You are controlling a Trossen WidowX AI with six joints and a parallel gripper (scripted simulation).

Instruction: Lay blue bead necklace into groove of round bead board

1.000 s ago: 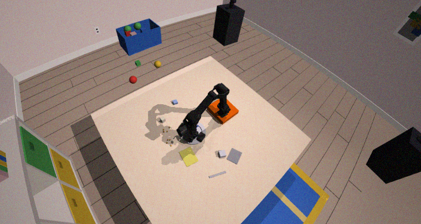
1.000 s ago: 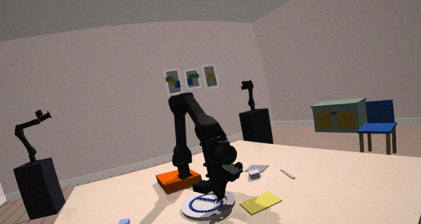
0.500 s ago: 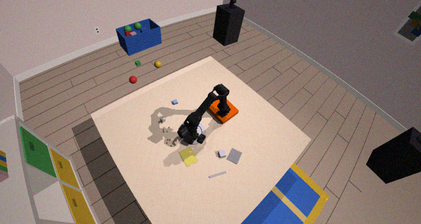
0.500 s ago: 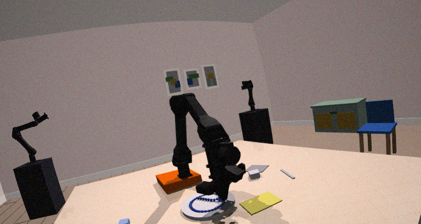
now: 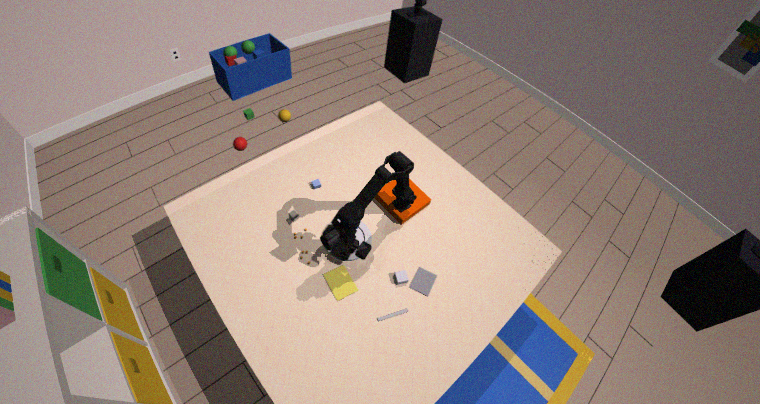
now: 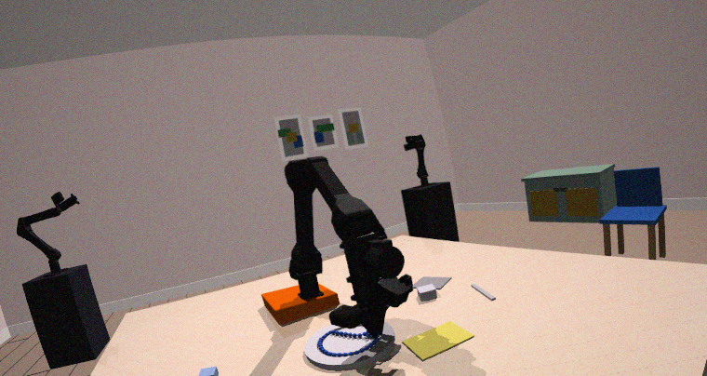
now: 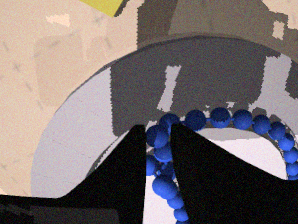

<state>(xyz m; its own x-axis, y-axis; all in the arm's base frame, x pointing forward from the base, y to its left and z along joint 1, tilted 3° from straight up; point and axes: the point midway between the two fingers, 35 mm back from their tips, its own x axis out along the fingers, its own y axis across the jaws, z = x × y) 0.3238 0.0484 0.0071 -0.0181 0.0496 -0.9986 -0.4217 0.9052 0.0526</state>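
My gripper tip is now 50 mm to the left of the round bead board, 40 mm past it and 10 mm above it. Round my gripper tip: yellow sheet: 90 mm to the left, 90 mm ahead, 20 mm below; then small grey block: 210 mm to the left, 120 mm behind, 10 mm below; then pale cube: 260 mm to the right, 90 mm ahead.
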